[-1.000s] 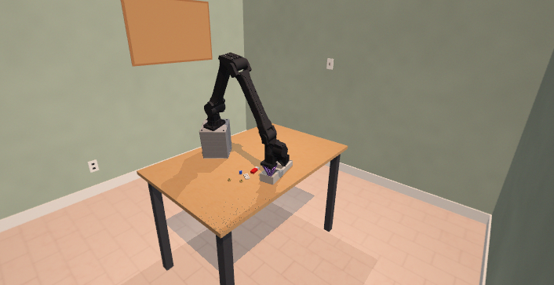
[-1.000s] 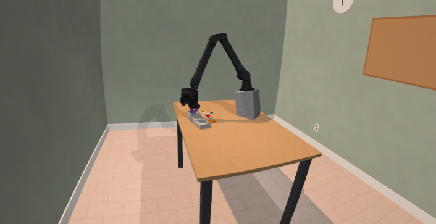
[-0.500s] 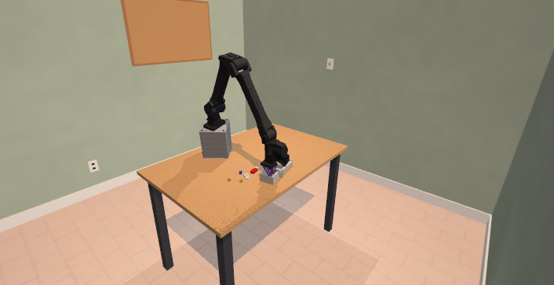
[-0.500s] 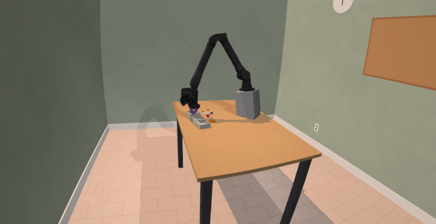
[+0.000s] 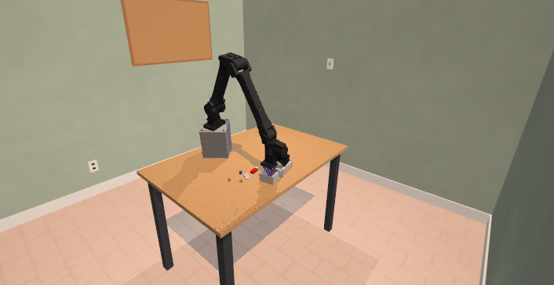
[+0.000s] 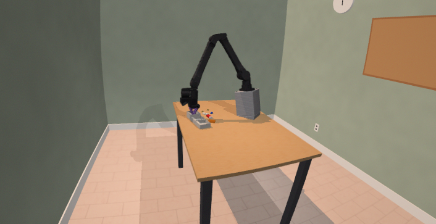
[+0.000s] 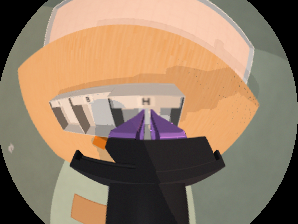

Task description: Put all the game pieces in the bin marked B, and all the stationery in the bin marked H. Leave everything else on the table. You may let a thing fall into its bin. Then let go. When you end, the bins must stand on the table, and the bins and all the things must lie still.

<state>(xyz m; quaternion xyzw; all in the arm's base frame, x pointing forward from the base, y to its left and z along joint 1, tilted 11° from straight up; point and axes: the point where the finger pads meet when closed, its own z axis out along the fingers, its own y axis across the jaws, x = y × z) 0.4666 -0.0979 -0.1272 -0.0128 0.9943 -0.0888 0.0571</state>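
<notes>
Right now my hand is 90 mm to the right of the grey bin row. From my hand the other things lie so: red piece 130 mm behind, 40 mm to the left, 20 mm below; then white domino 130 mm behind, 40 mm to the right, 20 mm below; then orange block 120 mm to the left, 100 mm behind, 20 mm below.
</notes>
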